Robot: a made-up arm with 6 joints. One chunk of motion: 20 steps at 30 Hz.
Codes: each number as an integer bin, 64 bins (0 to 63) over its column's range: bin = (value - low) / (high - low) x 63, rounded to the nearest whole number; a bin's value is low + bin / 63 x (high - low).
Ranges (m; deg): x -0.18..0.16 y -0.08..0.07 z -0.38..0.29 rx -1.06..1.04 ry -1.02..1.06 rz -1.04..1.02
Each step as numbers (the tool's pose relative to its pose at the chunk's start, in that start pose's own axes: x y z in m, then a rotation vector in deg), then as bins.
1 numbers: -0.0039 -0.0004 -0.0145 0.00 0.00 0.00
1 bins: 33 33 34 32 31 32
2 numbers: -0.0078 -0.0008 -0.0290 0.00 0.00 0.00
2 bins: 32 33 33 32 31 32
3 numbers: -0.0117 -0.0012 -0.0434 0.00 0.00 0.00
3 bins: 31 33 32 32 31 32
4 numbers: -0.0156 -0.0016 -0.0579 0.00 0.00 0.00
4 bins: 30 33 30 32 31 32
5 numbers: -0.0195 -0.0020 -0.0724 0.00 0.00 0.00
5 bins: 30 33 29 32 31 32
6 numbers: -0.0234 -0.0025 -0.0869 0.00 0.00 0.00
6 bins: 29 33 28 32 31 32
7 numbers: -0.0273 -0.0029 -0.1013 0.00 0.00 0.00
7 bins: 28 32 26 32 31 32
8 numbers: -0.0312 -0.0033 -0.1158 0.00 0.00 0.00
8 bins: 28 32 25 32 31 32
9 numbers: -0.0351 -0.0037 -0.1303 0.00 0.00 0.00
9 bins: 27 32 23 32 31 32
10 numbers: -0.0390 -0.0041 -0.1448 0.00 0.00 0.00
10 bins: 26 32 22 32 31 32
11 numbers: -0.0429 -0.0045 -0.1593 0.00 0.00 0.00
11 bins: 25 32 21 32 31 32
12 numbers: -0.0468 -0.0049 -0.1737 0.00 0.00 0.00
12 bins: 25 32 19 32 31 32
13 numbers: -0.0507 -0.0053 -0.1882 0.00 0.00 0.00
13 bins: 24 31 18 32 31 32
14 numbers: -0.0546 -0.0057 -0.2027 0.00 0.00 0.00
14 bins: 23 31 17 32 31 32
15 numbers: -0.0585 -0.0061 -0.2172 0.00 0.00 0.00
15 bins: 23 31 15 32 31 32
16 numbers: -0.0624 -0.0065 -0.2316 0.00 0.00 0.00
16 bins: 22 31 14 32 31 32
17 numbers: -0.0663 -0.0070 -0.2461 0.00 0.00 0.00
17 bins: 21 31 13 32 31 32
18 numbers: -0.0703 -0.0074 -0.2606 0.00 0.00 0.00
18 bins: 20 30 11 32 31 32
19 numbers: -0.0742 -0.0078 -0.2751 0.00 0.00 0.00
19 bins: 20 30 10 32 31 32
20 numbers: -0.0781 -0.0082 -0.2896 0.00 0.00 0.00
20 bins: 19 30 9 32 31 32
